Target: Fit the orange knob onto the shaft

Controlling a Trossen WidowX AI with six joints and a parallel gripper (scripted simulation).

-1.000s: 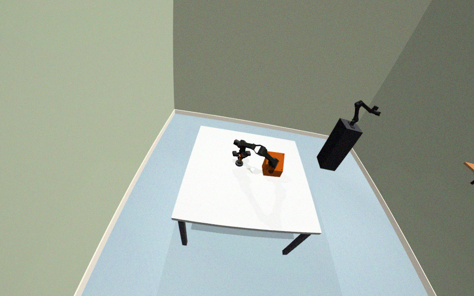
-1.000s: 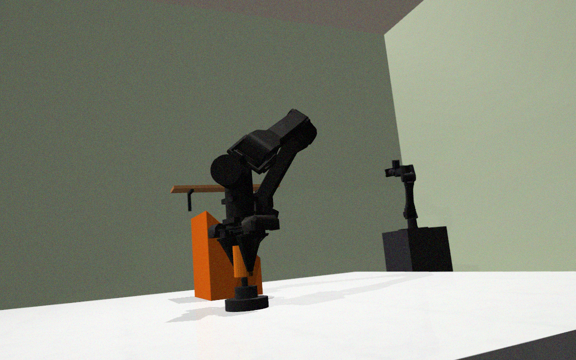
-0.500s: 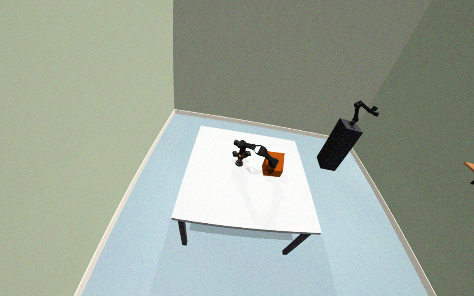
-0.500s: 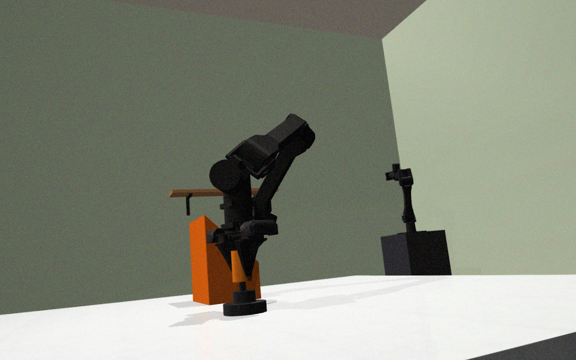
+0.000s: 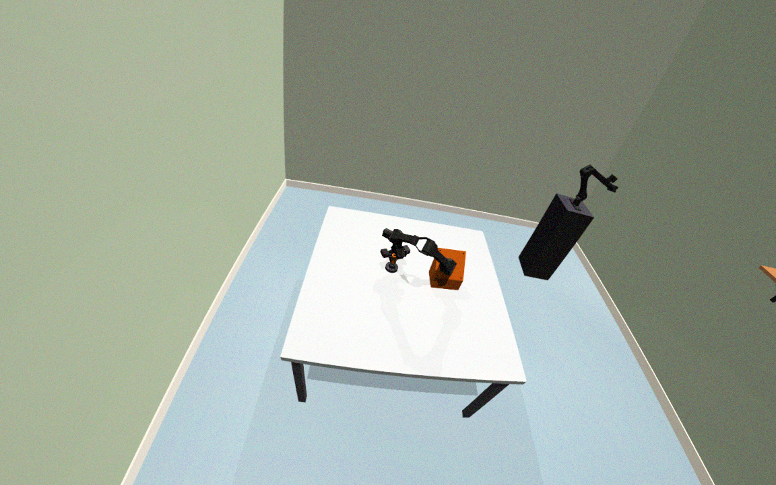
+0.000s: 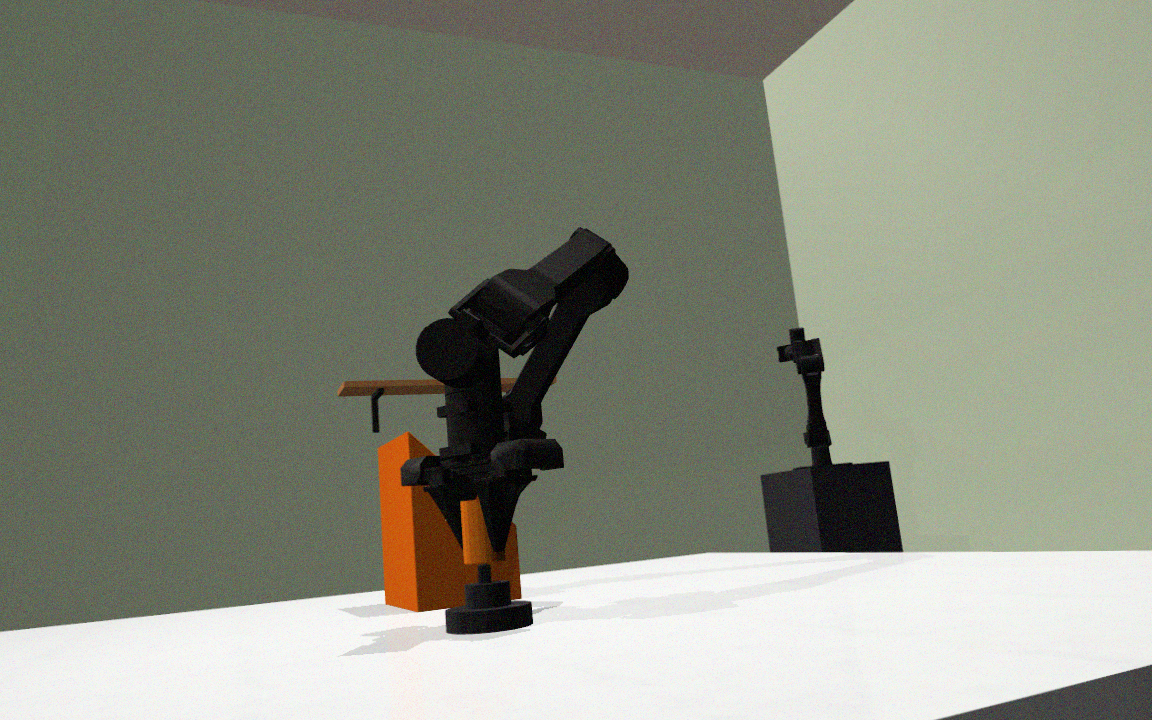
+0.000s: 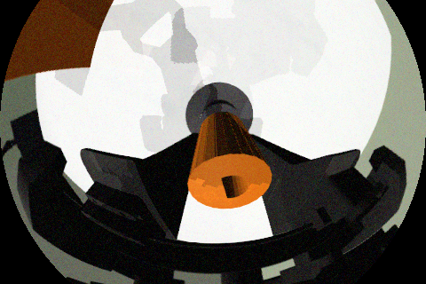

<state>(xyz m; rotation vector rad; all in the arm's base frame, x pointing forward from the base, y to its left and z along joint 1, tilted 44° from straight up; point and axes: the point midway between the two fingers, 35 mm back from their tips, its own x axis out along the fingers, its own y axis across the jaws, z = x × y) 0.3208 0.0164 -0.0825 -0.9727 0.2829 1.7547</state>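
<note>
Now: gripper tip 2 cm below the orange knob. The rest, counted from my gripper tip: round dark pedestal (4 cm below).
</note>
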